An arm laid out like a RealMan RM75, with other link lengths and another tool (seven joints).
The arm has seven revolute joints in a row. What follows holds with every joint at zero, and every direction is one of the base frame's.
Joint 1 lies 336.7 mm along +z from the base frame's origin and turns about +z.
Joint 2 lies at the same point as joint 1 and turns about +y.
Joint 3 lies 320 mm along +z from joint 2 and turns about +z.
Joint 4 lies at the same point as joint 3 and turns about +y.
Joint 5 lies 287.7 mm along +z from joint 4 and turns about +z.
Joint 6 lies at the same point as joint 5 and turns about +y.
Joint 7 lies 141.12 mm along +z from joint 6 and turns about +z.
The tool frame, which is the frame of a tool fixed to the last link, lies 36 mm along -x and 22 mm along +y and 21 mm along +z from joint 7; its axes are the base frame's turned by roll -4.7, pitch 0 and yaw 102.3 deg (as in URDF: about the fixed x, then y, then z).
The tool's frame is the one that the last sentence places.
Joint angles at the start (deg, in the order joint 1, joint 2, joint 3, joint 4, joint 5, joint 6, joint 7):
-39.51 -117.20 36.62 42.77 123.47 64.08 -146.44
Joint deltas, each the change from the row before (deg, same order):
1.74 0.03 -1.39 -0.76 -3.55 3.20 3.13
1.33 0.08 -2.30 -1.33 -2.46 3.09 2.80
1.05 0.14 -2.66 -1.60 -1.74 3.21 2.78
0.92 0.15 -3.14 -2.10 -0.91 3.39 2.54
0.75 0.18 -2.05 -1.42 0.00 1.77 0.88
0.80 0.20 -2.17 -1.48 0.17 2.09 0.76
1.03 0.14 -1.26 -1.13 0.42 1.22 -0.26
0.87 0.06 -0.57 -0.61 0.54 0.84 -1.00
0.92 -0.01 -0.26 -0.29 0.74 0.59 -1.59
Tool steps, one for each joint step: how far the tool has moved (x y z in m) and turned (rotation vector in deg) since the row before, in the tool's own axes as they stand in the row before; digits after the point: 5 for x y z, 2 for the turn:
-0.00457 0.01257 -0.01073 0.72 3.47 -0.79
-0.00527 0.01176 -0.01092 0.96 3.05 -1.17
-0.00435 0.01117 -0.01096 0.98 2.94 -0.91
-0.00408 0.01311 -0.01086 0.84 2.92 -1.27
-0.00440 0.00902 -0.00825 0.52 1.22 -1.53
-0.00364 0.00976 -0.00900 0.42 1.46 -1.65
-0.00498 0.01015 -0.00832 0.05 0.51 -2.23
-0.00368 0.00803 -0.00626 -0.35 0.17 -2.22
-0.00402 0.00773 -0.00598 -0.56 -0.22 -2.52

